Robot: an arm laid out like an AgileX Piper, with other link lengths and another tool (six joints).
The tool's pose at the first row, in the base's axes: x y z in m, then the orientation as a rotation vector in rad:
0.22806 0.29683 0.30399 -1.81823 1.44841 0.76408
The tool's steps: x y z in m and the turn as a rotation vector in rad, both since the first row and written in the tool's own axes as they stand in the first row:
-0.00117 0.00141 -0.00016 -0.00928 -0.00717 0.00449
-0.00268 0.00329 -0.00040 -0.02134 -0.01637 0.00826
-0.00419 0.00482 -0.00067 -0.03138 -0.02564 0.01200
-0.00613 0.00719 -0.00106 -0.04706 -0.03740 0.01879
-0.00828 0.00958 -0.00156 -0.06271 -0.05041 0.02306
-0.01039 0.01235 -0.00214 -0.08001 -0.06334 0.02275
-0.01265 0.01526 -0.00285 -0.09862 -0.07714 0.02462
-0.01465 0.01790 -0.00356 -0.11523 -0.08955 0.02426
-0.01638 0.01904 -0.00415 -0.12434 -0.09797 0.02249
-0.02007 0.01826 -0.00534 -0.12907 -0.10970 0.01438
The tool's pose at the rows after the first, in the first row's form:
0.22644 0.29717 0.30480 -1.81800 1.44708 0.78001
0.22430 0.29757 0.30585 -1.81892 1.44327 0.79960
0.22250 0.29800 0.30698 -1.81823 1.43960 0.81750
0.21979 0.29845 0.30839 -1.81817 1.43647 0.84376
0.21702 0.29894 0.31003 -1.81865 1.42984 0.86971
0.21389 0.29928 0.31163 -1.82300 1.41823 0.89471
0.21060 0.29958 0.31340 -1.82622 1.40784 0.92261
0.20762 0.29978 0.31501 -1.83010 1.39630 0.94654
0.20617 0.30013 0.31656 -1.83204 1.38724 0.96008
0.20620 0.30143 0.32029 -1.83240 1.37035 0.96906

